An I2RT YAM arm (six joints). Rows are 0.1 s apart.
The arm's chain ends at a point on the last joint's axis. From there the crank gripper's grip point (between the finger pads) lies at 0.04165 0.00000 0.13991 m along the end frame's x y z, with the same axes.
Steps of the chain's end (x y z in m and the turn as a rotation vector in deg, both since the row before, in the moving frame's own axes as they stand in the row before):
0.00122, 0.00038, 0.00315, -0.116, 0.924, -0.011
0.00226, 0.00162, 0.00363, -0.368, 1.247, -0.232
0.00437, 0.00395, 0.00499, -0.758, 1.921, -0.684
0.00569, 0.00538, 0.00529, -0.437, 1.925, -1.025
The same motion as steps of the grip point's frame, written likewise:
0.00347, 0.00065, 0.00246, -0.116, 0.924, -0.011
0.00530, 0.00234, 0.00269, -0.368, 1.247, -0.232
0.00904, 0.00527, 0.00351, -0.758, 1.921, -0.684
0.01037, 0.00565, 0.00381, -0.437, 1.925, -1.025

